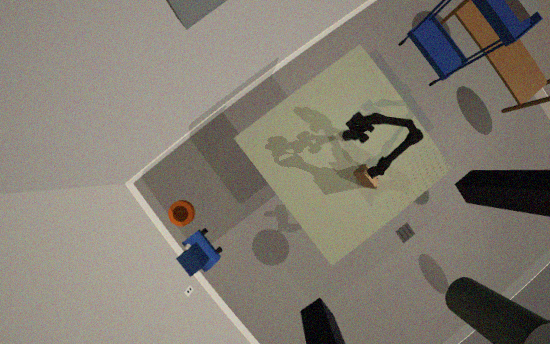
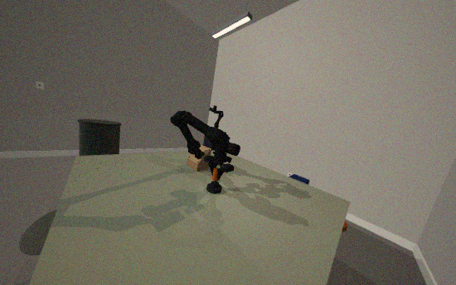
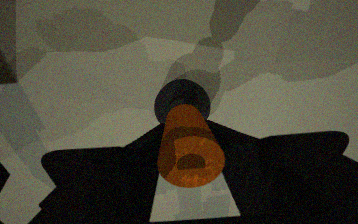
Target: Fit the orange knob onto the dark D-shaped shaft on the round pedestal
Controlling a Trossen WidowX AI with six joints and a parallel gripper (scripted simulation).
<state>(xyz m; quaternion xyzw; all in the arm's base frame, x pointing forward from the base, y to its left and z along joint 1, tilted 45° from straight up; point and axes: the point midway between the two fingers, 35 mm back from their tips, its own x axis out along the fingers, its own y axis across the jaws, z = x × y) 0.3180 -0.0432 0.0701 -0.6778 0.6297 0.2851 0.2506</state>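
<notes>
My gripper tip is now 20 mm below the orange knob. Also, from my gripper tip: dark round pedestal 40 mm below.
</notes>
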